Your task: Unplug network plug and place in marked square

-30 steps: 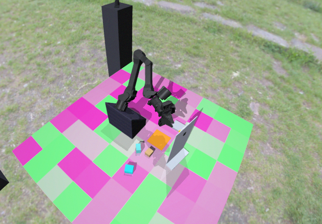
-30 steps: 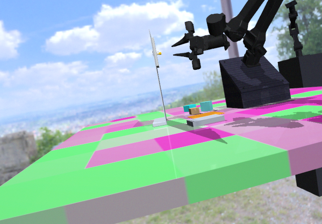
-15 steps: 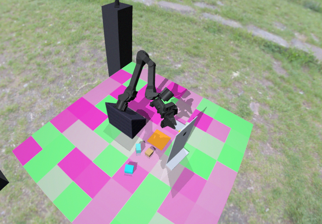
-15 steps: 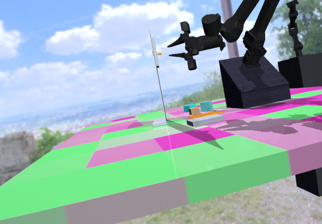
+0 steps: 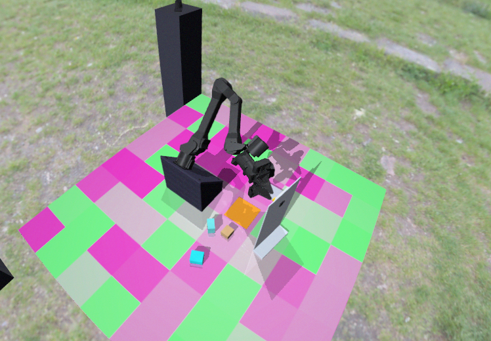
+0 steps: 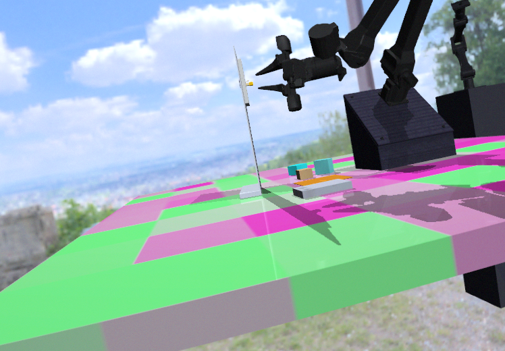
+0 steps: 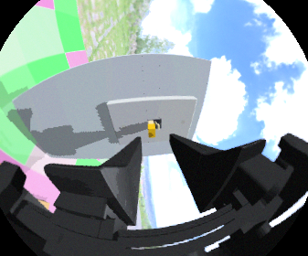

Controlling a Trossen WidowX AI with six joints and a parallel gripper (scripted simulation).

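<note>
My gripper tip is 3 cm short of the yellow network plug and 1 cm to the left of it. Round my gripper tip: grey panel: 11 cm below, 5 cm ahead, 1 cm to the right; then brown block: 27 cm below, 11 cm behind, 9 cm to the right; then orange marked square: 28 cm below, 11 cm behind, 4 cm to the left.
</note>
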